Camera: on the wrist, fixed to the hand. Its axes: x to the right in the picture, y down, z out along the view.
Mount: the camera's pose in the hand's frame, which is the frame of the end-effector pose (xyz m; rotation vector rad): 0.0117 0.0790 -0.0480 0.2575 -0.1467 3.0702
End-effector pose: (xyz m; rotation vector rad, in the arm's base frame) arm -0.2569 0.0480 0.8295 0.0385 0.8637 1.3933
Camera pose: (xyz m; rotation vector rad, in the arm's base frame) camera -0.3499 0.0542 0.8295 -1.0980 -0.0311 -1.5502
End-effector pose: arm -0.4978 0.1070 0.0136 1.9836 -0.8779 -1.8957
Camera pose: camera -0.4709 0.0279 0.0548 -0.7038 -1.7485 0.2418
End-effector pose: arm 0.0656 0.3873 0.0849 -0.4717 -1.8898 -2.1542
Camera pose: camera 0.0810 0.3294 0.1562 -1.4874 0.1657 0.3502
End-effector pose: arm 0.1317 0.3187 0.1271 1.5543 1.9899 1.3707
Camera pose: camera 0.1421 0.3028 0.2183 -1.7866 1.1735 -0.1561
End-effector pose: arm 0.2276 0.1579 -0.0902 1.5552 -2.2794 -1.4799
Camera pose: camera 0.1878 0.1213 -0.0143 -1.8570 -1.4068 0.0731
